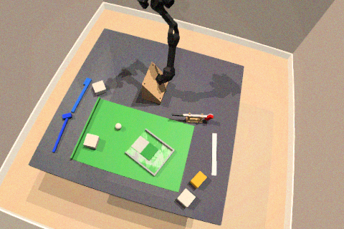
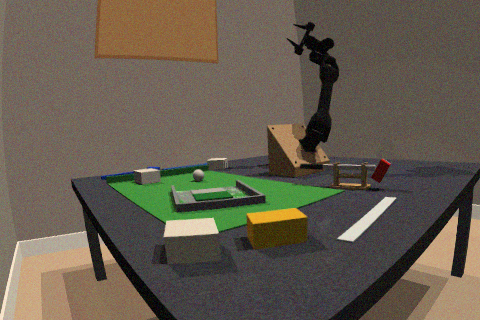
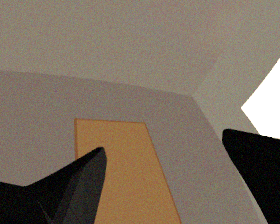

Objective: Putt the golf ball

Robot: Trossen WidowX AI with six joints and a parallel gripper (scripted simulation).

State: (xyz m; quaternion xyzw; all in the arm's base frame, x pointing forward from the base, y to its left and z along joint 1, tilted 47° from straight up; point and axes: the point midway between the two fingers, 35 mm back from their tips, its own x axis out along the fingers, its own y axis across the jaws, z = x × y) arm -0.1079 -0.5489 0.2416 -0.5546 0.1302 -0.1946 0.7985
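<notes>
Now: the red putter 61 cm below my gripper tip, 54 cm to the left of it and 28 cm ahead of it. Round my gripper tip: green mat (67 cm below, 61 cm ahead, 24 cm to the left); wooden rack (64 cm below, 56 cm to the left, 28 cm ahead); white golf ball (64 cm below, 56 cm ahead, 10 cm to the left).
</notes>
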